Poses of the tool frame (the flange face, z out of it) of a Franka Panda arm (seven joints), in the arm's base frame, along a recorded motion.
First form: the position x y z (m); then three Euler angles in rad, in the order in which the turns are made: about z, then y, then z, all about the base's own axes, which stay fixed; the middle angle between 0 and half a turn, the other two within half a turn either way.
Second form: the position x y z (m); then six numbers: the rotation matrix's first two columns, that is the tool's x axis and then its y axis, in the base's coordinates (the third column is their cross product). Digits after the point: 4 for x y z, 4 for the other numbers.
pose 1, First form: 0.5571 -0.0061 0.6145 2.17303 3.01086 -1.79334
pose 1, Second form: 0.5571 -0.0061 0.6145 0.6798 -0.7297 0.0738 -0.7328 -0.6719 0.1074
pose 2, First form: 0.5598 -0.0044 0.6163 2.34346 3.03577 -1.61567
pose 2, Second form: 0.5598 -0.0044 0.6163 0.6842 -0.7256 0.0737 -0.7293 -0.6800 0.0756
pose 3, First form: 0.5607 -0.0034 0.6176 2.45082 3.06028 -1.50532
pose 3, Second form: 0.5607 -0.0034 0.6176 0.6860 -0.7249 0.0626 -0.7276 -0.6841 0.0517
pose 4, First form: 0.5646 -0.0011 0.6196 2.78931 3.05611 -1.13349
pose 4, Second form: 0.5646 -0.0011 0.6196 0.7086 -0.7010 0.0801 -0.7047 -0.7089 0.0295
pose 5, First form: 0.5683 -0.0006 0.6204 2.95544 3.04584 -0.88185
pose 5, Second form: 0.5683 -0.0006 0.6204 0.7647 -0.6374 0.0940 -0.6415 -0.7670 0.0177
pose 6, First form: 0.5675 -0.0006 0.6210 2.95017 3.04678 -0.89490
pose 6, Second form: 0.5675 -0.0006 0.6210 0.7598 -0.6434 0.0929 -0.6474 -0.7619 0.0180
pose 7, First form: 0.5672 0.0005 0.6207 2.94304 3.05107 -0.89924
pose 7, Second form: 0.5672 0.0005 0.6207 0.7619 -0.6416 0.0886 -0.6452 -0.7638 0.0178
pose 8, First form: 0.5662 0.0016 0.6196 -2.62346 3.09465 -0.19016
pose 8, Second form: 0.5662 0.0016 0.6196 0.7585 -0.6504 0.0408 -0.6500 -0.7596 -0.0232
